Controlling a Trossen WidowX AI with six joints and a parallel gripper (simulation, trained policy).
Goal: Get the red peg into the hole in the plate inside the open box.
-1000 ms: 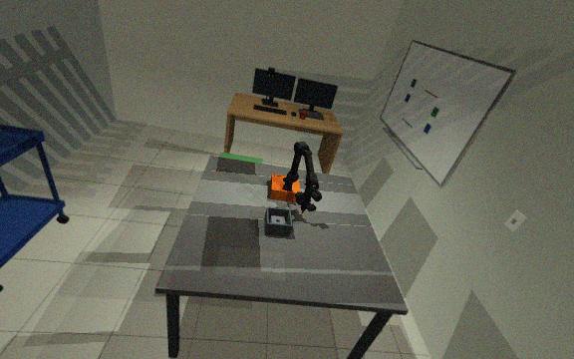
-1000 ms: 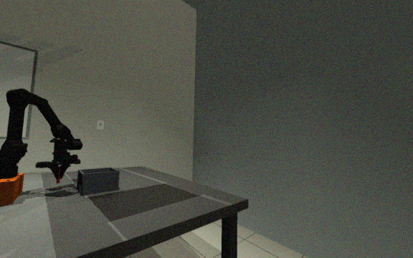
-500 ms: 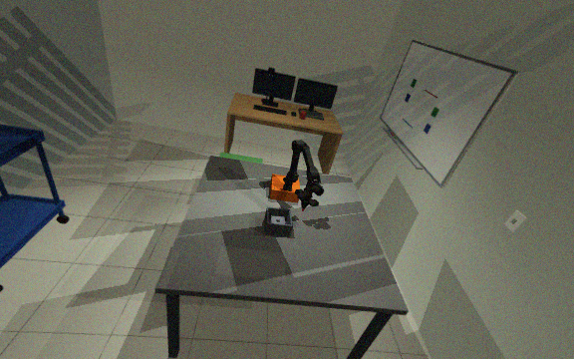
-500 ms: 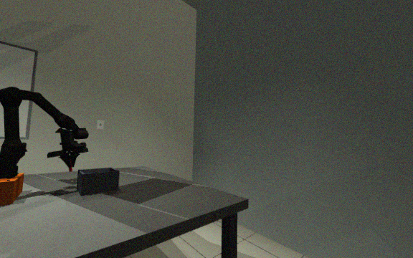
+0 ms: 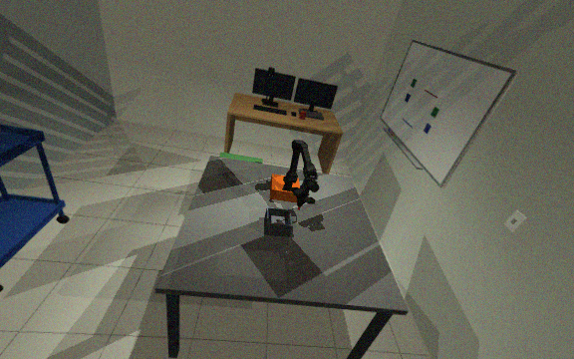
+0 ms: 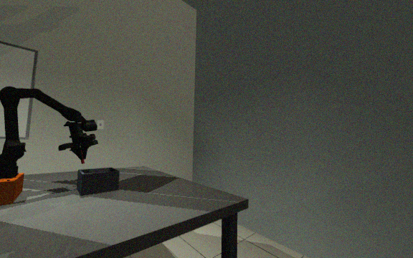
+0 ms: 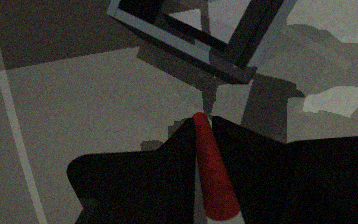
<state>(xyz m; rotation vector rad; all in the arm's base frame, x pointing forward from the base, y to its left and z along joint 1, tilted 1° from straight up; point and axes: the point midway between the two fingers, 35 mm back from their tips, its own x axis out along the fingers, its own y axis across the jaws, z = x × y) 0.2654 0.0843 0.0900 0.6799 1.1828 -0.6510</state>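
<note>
My gripper tip is now 11 cm to the left of the plate, 10 cm above it and 7 cm short of it. Round my gripper tip: red peg 2 cm above, 1 cm to the left, 1 cm behind; dark box 12 cm below, 11 cm to the right, 7 cm ahead.
</note>
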